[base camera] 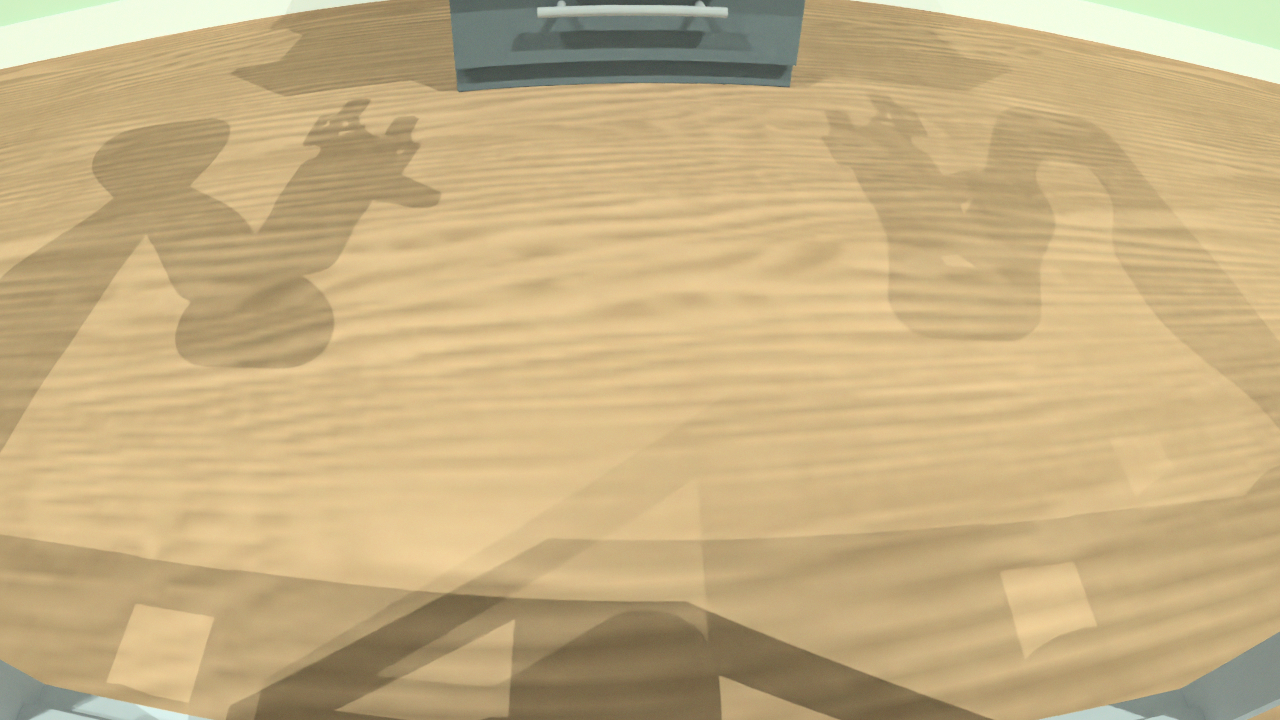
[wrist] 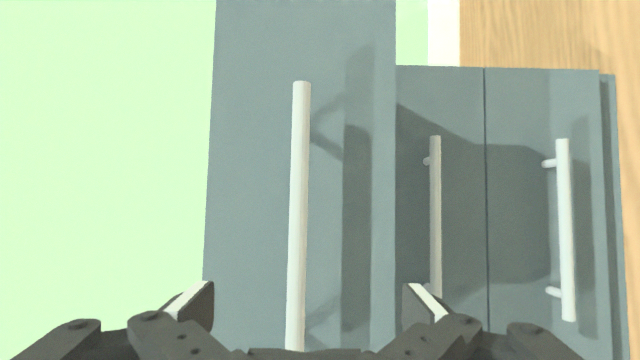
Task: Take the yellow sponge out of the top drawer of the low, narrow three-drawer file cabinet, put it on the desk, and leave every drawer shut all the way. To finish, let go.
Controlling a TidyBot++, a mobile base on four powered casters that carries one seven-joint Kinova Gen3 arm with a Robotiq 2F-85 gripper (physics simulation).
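Places are measured from the arm's base along level axes (x ahead, y left, z up), in metres.
Pixels of known places: gripper, fingertip midpoint: (wrist: pixel 308 303).
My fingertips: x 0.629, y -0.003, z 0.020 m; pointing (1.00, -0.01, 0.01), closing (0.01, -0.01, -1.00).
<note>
Behind a point stands the place of what it marks.
The grey file cabinet (base camera: pixel 487 40) @(x 0.893, y 0.161, z -0.322 m) (wrist: pixel 611 200) @(x 0.929, y -0.040, z -0.382 m) shows its lowest part at the top of the base view. In the wrist view it appears turned sideways. Its top drawer (wrist: pixel 250 150) @(x 0.749, y -0.082, z 0.072 m) stands pulled out, larger and nearer than the others, and casts a shadow over them. The middle drawer (wrist: pixel 455 85) @(x 0.922, y -0.189, z -0.164 m) and bottom drawer (wrist: pixel 520 110) @(x 0.920, y -0.157, z -0.250 m) look flush and shut. My gripper (wrist: pixel 308 303) @(x 0.629, y -0.003, z 0.020 m) is open and empty, its fingers on either side of the line of the top drawer's long pale handle (wrist: pixel 299 210) @(x 0.708, y -0.038, z 0.029 m), in front of it. The yellow sponge and the drawer's inside do not show.
The middle handle (wrist: pixel 435 215) @(x 0.870, y -0.020, z -0.123 m) and bottom handle (wrist: pixel 565 225) @(x 0.870, y -0.012, z -0.277 m) (base camera: pixel 631 11) @(x 0.869, y -0.007, z -0.280 m) stick out below the top drawer. The wood floor (base camera: pixel 626 313) @(x 0.491, y -0.005, z -0.396 m) (wrist: pixel 530 30) @(x 1.138, y -0.362, z -0.396 m) carries shadows of the arm. A pale green wall (wrist: pixel 100 150) @(x 1.464, y -0.128, z 0.648 m) stands behind the cabinet. The desk does not show.
</note>
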